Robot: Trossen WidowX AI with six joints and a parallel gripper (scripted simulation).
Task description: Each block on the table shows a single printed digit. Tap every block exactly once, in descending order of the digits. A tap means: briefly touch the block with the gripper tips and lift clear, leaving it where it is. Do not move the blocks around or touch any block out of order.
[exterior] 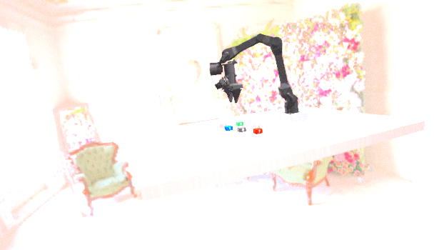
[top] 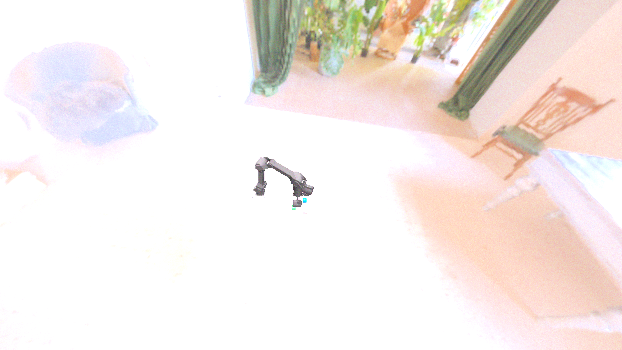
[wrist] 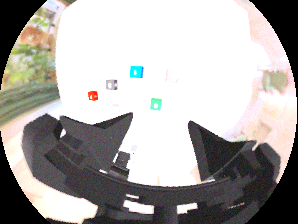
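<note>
The green block lies 120 mm below my gripper tip, 20 mm behind it and 10 mm to the left of it. The rest, counted from my gripper tip: red block: 240 mm to the left, 120 mm below, 40 mm behind; then blue block: 120 mm below, 80 mm to the left, 60 mm ahead.
</note>
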